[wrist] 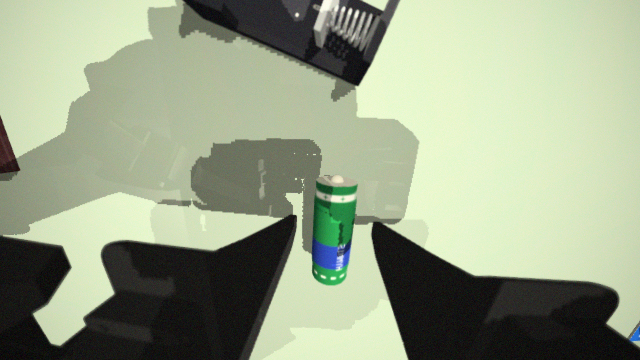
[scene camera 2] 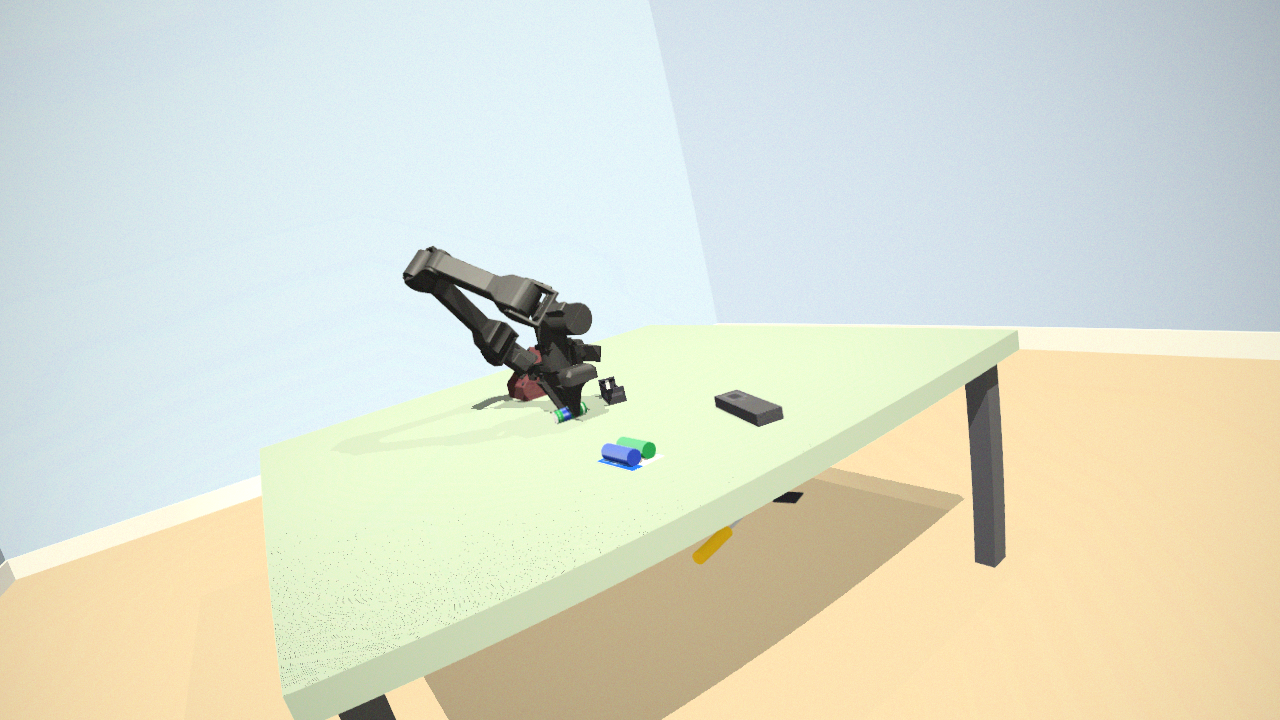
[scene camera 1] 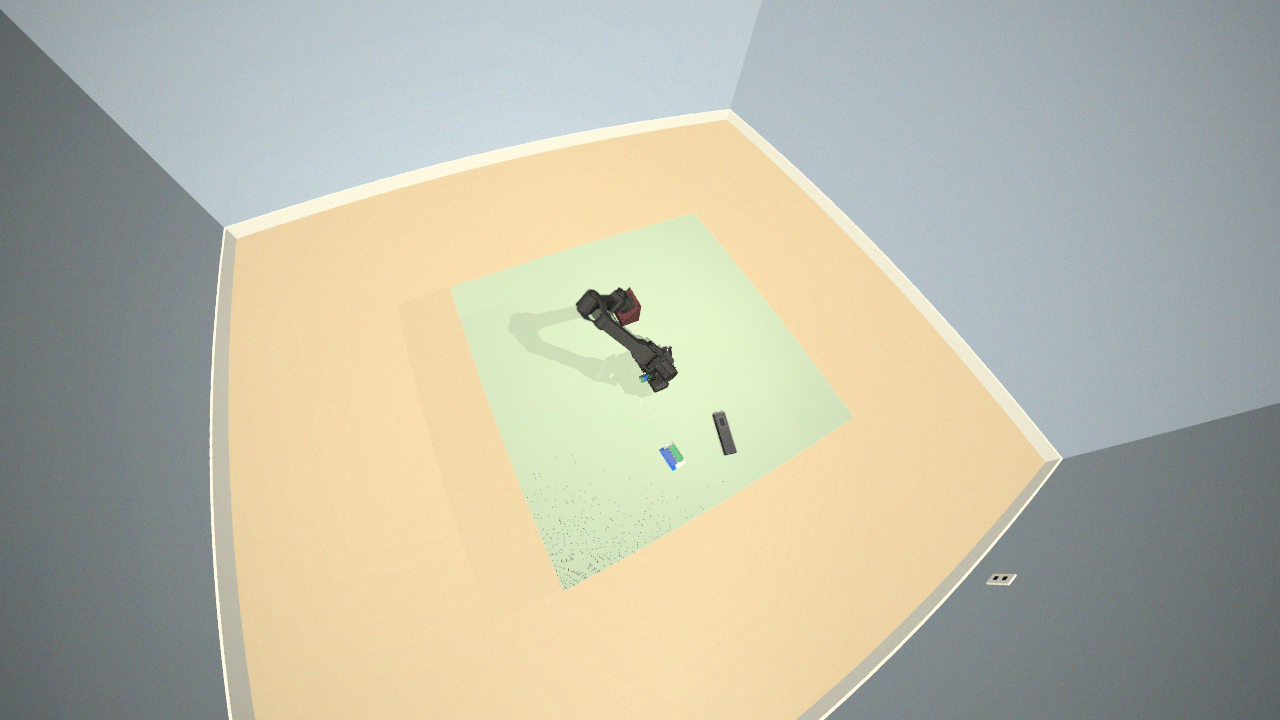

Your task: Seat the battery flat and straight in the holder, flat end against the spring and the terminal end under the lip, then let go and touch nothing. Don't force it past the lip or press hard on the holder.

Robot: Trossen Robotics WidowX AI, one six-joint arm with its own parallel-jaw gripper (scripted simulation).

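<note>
Scene camera 2 gives me my gripper (scene camera 2: 570, 415) and a dark flat box (scene camera 2: 752, 409). In the wrist view I see my gripper (wrist: 334, 224) again, together with a battery (wrist: 335, 200).
</note>
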